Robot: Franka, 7 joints.
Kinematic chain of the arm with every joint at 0, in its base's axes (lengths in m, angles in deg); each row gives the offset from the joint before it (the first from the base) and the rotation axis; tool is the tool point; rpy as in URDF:
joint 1: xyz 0 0 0.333 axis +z
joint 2: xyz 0 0 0 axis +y
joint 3: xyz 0 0 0.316 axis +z
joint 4: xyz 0.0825 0 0 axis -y
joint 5: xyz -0.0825 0 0.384 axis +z
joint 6: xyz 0 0 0 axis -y
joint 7: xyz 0.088 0 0 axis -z
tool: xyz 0 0 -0.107 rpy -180 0 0
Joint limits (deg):
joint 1: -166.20..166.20
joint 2: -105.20..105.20
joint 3: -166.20..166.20
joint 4: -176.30..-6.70
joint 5: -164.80..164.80
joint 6: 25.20..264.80
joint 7: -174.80..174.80
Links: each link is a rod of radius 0.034 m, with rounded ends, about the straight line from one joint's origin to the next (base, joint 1, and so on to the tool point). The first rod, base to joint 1, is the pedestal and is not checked.
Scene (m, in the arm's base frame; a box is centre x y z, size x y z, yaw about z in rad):
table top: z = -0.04
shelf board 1: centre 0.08 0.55 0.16 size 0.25 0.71 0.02 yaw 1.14
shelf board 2: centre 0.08 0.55 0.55 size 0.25 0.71 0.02 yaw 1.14
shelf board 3: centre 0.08 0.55 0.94 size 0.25 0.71 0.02 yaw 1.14
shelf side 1: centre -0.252 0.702 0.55 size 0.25 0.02 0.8 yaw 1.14
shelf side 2: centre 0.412 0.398 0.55 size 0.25 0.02 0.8 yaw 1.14
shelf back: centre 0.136 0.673 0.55 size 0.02 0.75 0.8 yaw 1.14
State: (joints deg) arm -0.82 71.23 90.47 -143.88 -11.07 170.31 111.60
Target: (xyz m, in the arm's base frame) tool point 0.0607 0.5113 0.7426
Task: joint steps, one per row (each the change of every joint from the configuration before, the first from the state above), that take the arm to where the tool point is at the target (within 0.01 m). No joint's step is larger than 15 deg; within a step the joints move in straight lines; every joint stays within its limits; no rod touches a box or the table.
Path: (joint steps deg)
1: -7.17 2.72 3.03 -12.33 -1.05 -0.89 0.00
2: -7.17 2.72 3.02 -12.32 -1.05 -0.89 0.00
3: 3.20 0.46 14.58 9.03 -1.71 2.46 0.00
4: 3.20 0.46 14.58 9.04 -1.72 2.45 0.00
5: 3.20 0.46 14.57 9.03 -1.71 2.46 0.00
6: 4.21 -7.64 -9.71 13.95 2.33 -0.14 0.00
7: 4.21 -7.63 -9.71 13.95 2.32 -0.14 0.00

